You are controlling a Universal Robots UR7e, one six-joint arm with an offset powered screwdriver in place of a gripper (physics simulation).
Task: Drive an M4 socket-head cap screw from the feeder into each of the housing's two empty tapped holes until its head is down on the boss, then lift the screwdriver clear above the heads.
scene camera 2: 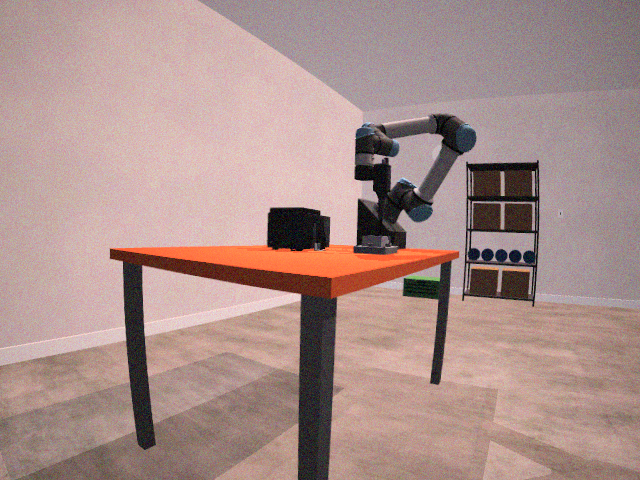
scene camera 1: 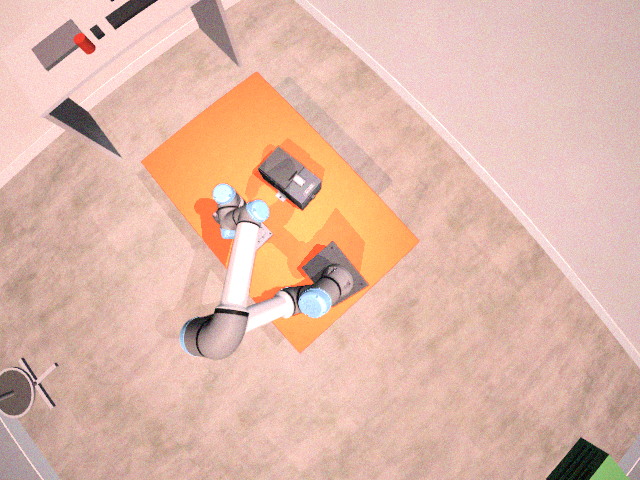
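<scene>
The dark box-shaped screw feeder (scene camera 1: 281, 166) (scene camera 2: 293, 227) stands on the orange table, with a small pale tab at its side in scene camera 1. The grey housing (scene camera 1: 264, 236) (scene camera 2: 375, 241) sits on the table nearer the arm's wrist. In scene camera 1 the wrist covers part of it. The screwdriver (scene camera 2: 381, 231) points straight down over the housing in scene camera 2, with its tip at or close above the housing's top. In scene camera 1 the screwdriver is hidden under the wrist. The screws and the tapped holes are too small to tell, and whether the bit bears a screw cannot be seen.
The arm's base stands on a dark plate (scene camera 1: 317, 263) on the orange table (scene camera 1: 227, 124) (scene camera 2: 222, 264). The elbow (scene camera 1: 219, 333) (scene camera 2: 454, 131) is raised and reaches past the table edge in scene camera 1. A shelf rack (scene camera 2: 502, 166) stands in the background.
</scene>
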